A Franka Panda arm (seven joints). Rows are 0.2 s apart.
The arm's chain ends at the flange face. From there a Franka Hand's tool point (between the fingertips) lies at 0.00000 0.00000 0.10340 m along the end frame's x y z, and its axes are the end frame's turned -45 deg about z.
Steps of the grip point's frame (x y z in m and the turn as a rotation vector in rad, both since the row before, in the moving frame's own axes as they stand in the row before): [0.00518, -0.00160, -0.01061, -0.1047, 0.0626, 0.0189]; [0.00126, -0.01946, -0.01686, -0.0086, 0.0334, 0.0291]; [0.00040, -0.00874, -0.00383, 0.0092, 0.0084, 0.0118]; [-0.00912, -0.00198, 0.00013, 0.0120, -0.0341, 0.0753]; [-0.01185, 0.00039, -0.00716, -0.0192, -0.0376, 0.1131]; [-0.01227, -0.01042, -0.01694, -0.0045, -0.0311, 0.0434]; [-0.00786, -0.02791, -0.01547, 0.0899, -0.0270, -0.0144]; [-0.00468, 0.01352, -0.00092, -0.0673, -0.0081, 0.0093]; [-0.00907, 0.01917, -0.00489, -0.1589, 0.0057, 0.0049]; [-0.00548, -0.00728, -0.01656, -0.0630, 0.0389, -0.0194]
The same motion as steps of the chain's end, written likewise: [-0.00964, -0.00798, -0.00984, -0.0298, 0.1183, 0.0189]; [-0.01597, -0.01288, -0.01680, 0.0175, 0.0297, 0.0291]; [-0.00585, -0.00518, -0.00382, 0.0124, -0.0006, 0.0118]; [-0.00442, 0.00356, 0.00020, -0.0156, -0.0326, 0.0753]; [-0.00653, 0.00459, -0.00707, -0.0402, -0.0130, 0.1131]; [-0.01404, -0.00125, -0.01689, -0.0252, -0.0188, 0.0434]; [-0.01673, -0.00965, -0.01501, 0.0445, -0.0827, -0.0144]; [0.00195, 0.00734, -0.00068, -0.0533, 0.0419, 0.0093]; [-0.00481, 0.00879, -0.00359, -0.1083, 0.1164, 0.0049]; [-0.01648, -0.00296, -0.01628, -0.0170, 0.0721, -0.0194]
